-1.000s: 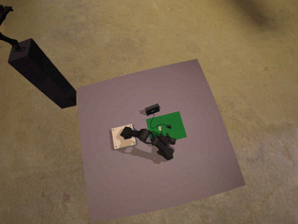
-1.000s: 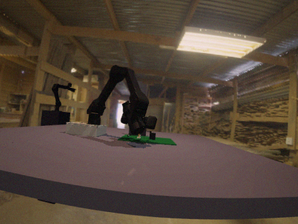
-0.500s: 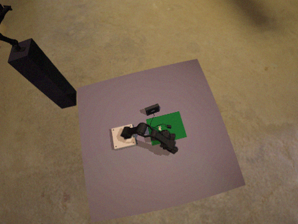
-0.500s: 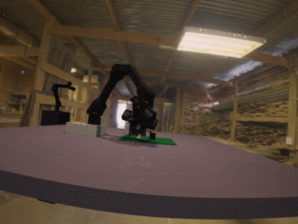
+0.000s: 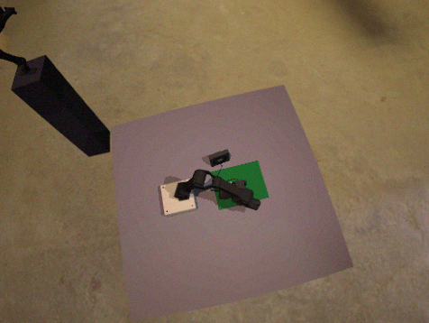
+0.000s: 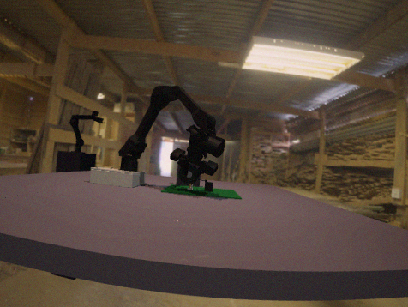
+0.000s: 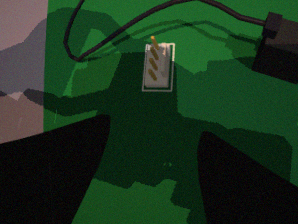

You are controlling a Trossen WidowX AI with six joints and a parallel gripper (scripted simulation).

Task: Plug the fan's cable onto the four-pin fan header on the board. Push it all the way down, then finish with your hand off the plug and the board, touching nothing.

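The black fan plug lies 7 cm ahead of my gripper tip, 4 cm to the left of it and 3 cm below it. Also, from my gripper tip: four-pin fan header: 6 cm below, 5 cm to the left, 1 cm behind; then green board: 7 cm below, 5 cm to the left, 5 cm ahead; then fan: 21 cm to the left, 4 cm behind.
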